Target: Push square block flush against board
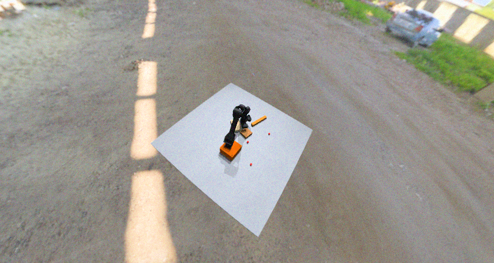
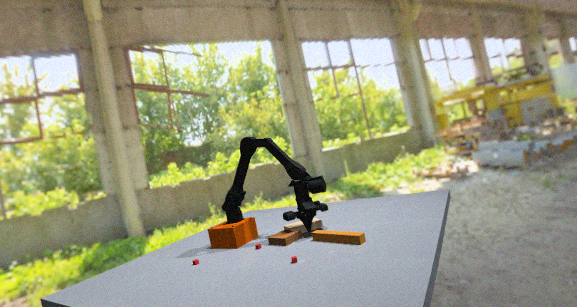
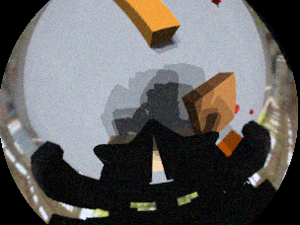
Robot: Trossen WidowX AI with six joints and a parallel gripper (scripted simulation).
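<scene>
Now: the pale tan flat block 60 mm to the left of my gripper tip, 50 mm behind it and 10 mm above it. Also, from my gripper tip: long orange board (150 mm ahead, 140 mm to the right, 10 mm above); brown square block (80 mm to the right, 80 mm behind, 10 mm above).
</scene>
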